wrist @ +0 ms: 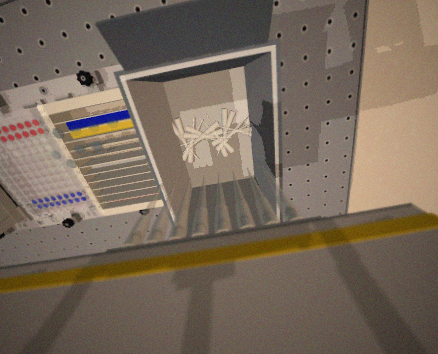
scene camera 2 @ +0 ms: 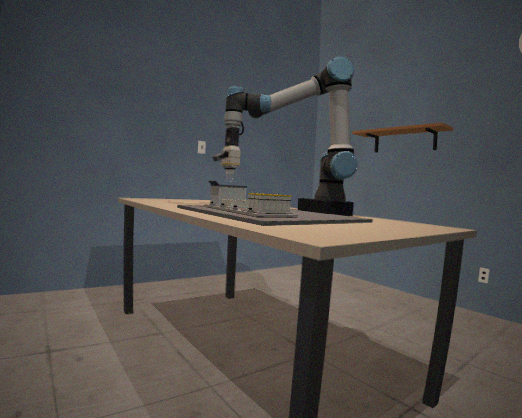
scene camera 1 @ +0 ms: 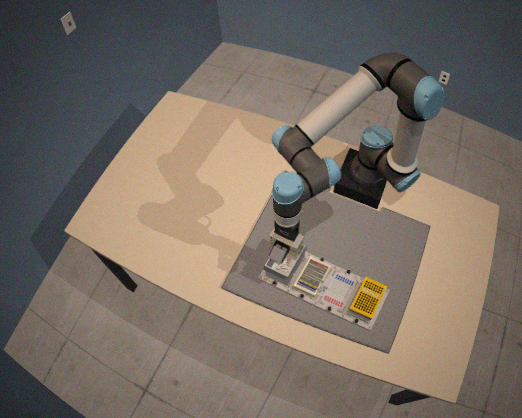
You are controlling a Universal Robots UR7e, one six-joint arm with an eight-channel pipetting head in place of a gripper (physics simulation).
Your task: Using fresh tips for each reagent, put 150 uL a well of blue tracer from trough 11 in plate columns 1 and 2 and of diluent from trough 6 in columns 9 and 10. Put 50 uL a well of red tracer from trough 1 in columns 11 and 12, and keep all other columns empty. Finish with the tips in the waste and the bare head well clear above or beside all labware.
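My eight-channel head (scene camera 1: 286,242) (scene camera 2: 229,175) is above the waste bin (scene camera 1: 278,270) (scene camera 2: 228,196) (wrist: 200,61). A row of eight translucent tips (wrist: 221,215) is on it, with their ends over the near part of the bin in the wrist view. Used tips (wrist: 212,132) lie in a loose heap on the bin floor. The plate (scene camera 1: 340,291) (wrist: 35,160) shows two red well columns at one end and two blue at the other; clear liquid between them cannot be told. The trough reservoir (scene camera 1: 313,276) (wrist: 122,175) stands between plate and bin, with blue and yellow strips showing.
The yellow tip rack (scene camera 1: 368,298) (scene camera 2: 270,203) stands at the far end of the labware row, beyond the plate. Black knobs (wrist: 85,78) line the base plate's edges. The grey perforated mat (scene camera 1: 360,230) lies under the labware, and the arm's black base (scene camera 1: 359,187) stands behind it.
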